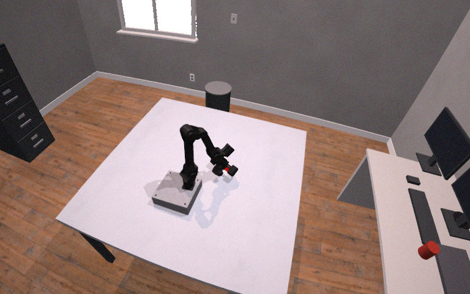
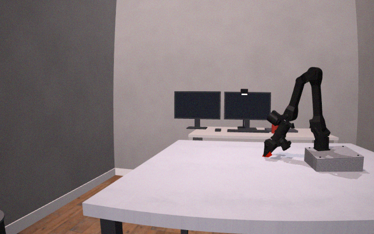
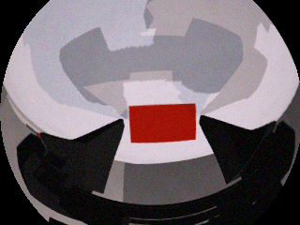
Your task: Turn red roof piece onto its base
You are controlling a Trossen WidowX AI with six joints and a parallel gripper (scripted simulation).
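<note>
Now: the red roof piece 30 mm below my hand, 10 mm to the right of it and 10 mm ahead of it.
</note>
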